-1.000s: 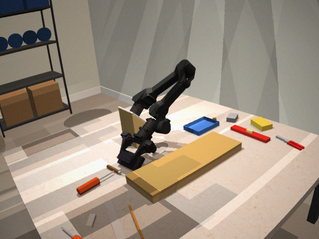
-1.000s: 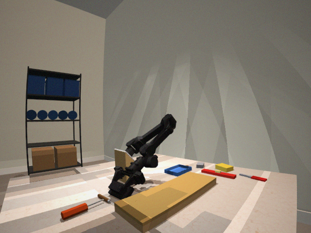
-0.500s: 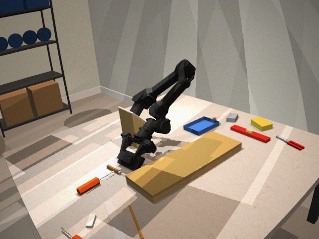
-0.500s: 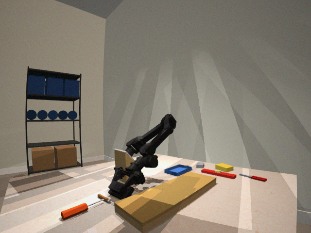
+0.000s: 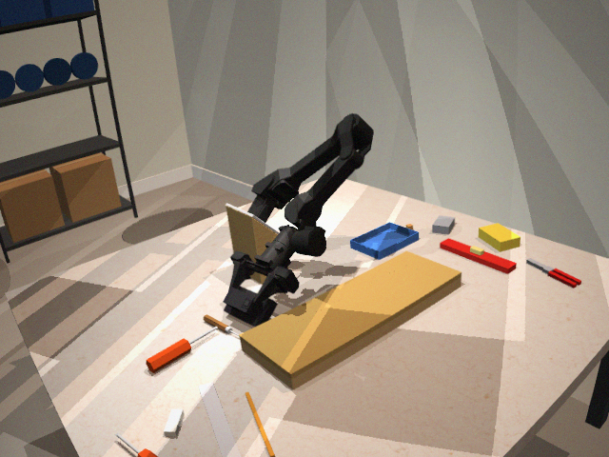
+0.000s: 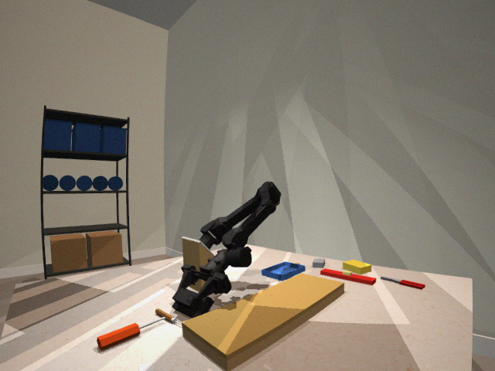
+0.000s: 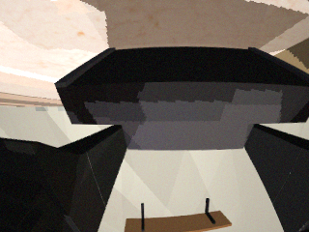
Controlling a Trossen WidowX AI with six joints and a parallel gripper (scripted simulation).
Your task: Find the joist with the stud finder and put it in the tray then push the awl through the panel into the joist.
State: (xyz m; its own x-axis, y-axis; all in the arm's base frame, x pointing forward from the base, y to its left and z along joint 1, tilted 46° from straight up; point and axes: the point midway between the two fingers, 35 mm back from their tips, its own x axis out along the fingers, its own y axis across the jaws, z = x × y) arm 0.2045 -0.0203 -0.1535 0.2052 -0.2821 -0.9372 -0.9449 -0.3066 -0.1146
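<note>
Right now the stud finder is 1 cm ahead of my gripper tip and 1 cm below it. Round my gripper tip: pencil: 32 cm ahead, 12 cm to the right, 6 cm below; ruler: 31 cm ahead, 19 cm to the right, 6 cm below; awl: 1 cm ahead, 5 cm to the right, 6 cm below.
</note>
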